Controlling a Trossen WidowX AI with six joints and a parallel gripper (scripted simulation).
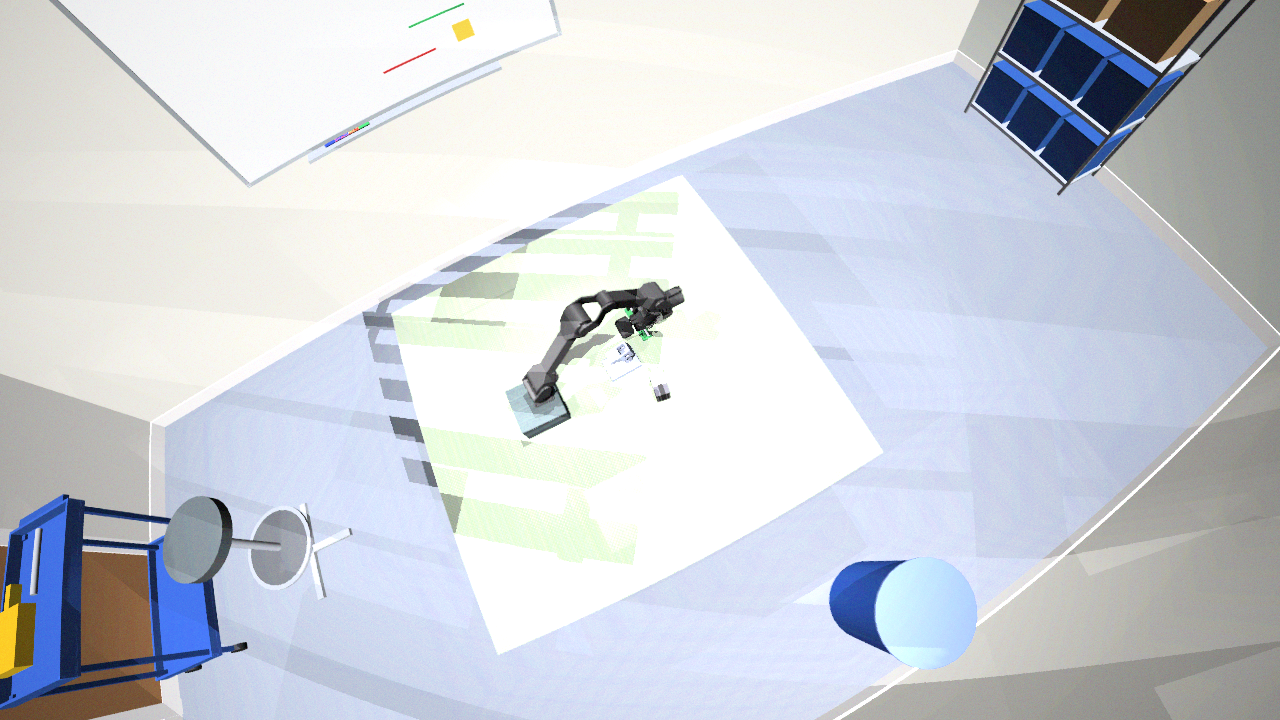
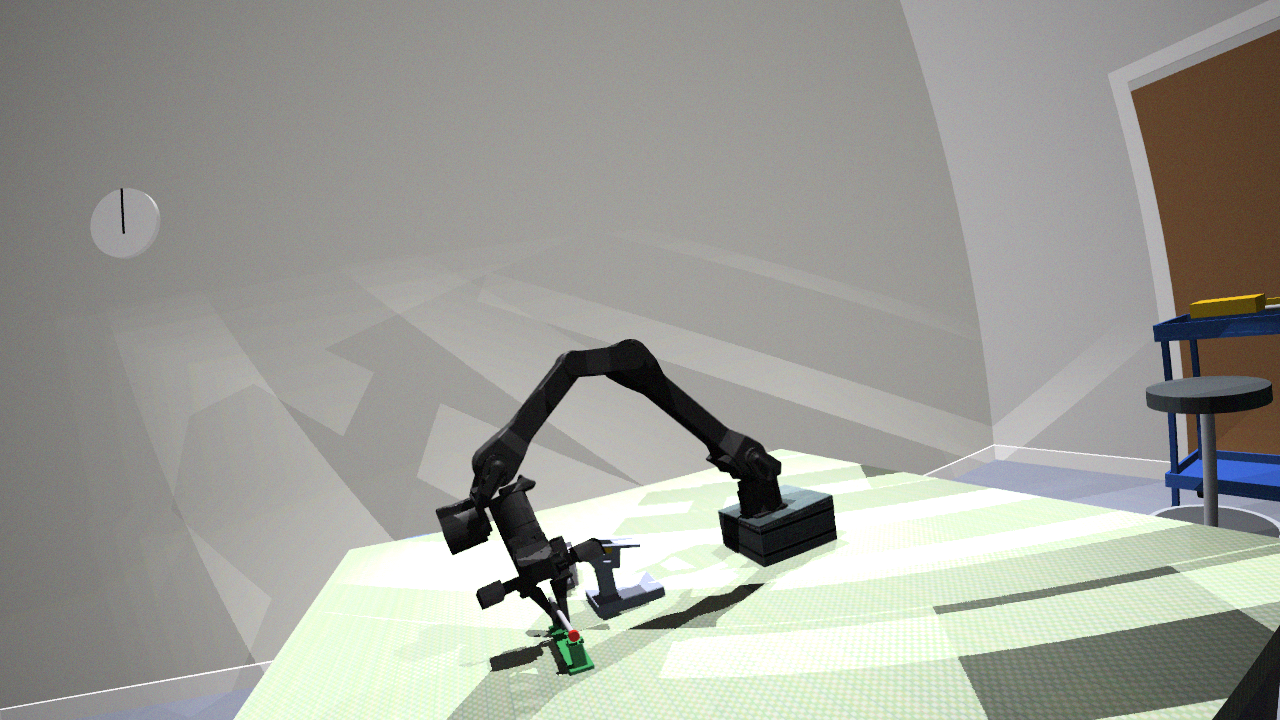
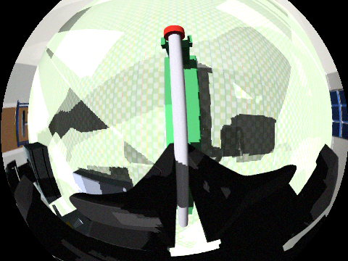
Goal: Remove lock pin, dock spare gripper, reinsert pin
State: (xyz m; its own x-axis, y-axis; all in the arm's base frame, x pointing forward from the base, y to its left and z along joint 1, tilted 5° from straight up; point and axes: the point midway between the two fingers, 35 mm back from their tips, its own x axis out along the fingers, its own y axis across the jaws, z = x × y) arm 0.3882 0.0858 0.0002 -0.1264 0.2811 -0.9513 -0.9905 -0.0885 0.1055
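Now: gripper tip 20 mm to the right of the green rest. The rest, counted from my gripper tip: spare gripper (220 mm to the right, 40 mm behind, 10 mm above); then grey mount (100 mm behind, 90 mm to the right, 30 mm above).
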